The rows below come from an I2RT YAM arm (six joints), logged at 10 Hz.
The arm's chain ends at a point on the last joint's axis. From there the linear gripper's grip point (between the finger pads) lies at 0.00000 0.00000 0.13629 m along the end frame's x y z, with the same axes.
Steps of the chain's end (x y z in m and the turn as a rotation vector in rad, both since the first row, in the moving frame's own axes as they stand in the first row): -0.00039, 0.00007, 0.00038, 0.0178, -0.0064, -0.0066; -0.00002, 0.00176, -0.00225, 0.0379, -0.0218, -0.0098; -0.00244, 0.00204, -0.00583, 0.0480, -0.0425, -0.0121; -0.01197, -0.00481, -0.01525, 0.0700, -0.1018, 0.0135; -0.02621, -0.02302, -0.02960, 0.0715, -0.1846, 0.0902; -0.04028, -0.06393, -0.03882, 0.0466, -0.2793, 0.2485
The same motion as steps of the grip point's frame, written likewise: -0.00127, -0.00235, 0.00036, 0.0178, -0.0064, -0.0066; -0.00302, -0.00339, -0.00238, 0.0379, -0.0218, -0.0098; -0.00827, -0.00446, -0.00611, 0.0480, -0.0425, -0.0121; -0.02574, -0.01442, -0.01629, 0.0700, -0.1018, 0.0135; -0.05073, -0.03382, -0.03226, 0.0715, -0.1846, 0.0902; -0.07667, -0.07481, -0.04422, 0.0466, -0.2793, 0.2485
